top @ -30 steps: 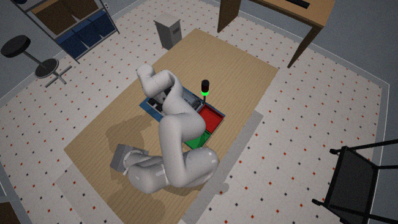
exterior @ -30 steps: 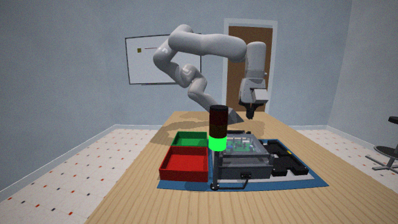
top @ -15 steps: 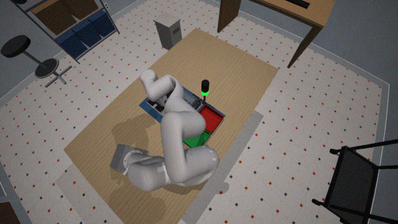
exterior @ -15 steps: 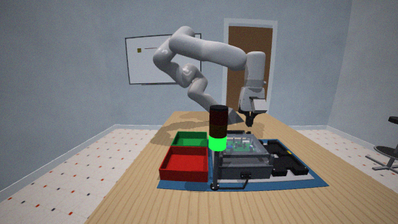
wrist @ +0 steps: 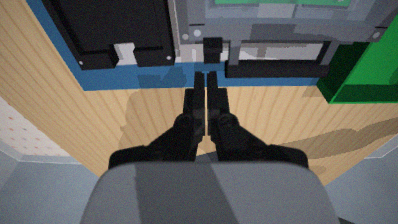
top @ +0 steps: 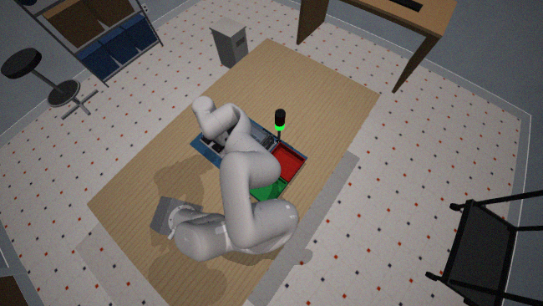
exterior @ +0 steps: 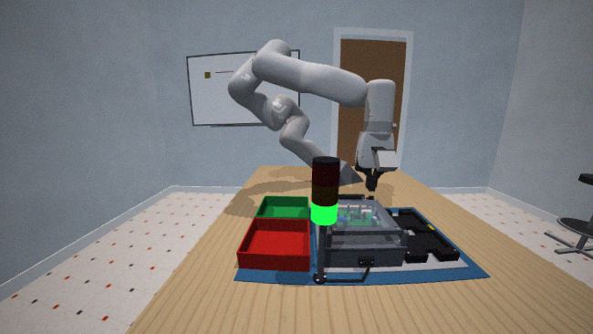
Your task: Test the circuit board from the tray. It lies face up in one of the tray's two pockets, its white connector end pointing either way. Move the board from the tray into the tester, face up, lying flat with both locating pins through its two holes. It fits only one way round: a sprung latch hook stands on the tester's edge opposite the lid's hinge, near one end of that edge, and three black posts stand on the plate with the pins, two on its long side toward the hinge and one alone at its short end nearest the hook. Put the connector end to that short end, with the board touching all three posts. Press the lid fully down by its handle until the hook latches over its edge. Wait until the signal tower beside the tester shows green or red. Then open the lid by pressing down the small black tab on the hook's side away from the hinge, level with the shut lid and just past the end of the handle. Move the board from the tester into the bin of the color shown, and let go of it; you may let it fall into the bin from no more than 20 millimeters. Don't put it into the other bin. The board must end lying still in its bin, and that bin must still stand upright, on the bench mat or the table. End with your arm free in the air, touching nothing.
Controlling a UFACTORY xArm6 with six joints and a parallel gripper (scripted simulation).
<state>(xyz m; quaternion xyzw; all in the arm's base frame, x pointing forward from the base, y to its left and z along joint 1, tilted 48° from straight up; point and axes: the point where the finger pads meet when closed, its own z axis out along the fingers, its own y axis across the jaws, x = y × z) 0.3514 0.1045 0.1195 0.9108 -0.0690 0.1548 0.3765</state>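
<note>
Now: hand 4 cm above the black latch hook, 2 cm short of it and 1 cm to the left of it. The rest, counted from my hand: clear lid: 8 cm to the right, 7 cm ahead, 4 cm below; then green circuit board: 8 cm to the right, 7 cm ahead, 6 cm below; then plate: 8 cm to the right, 7 cm below, 7 cm ahead.
</note>
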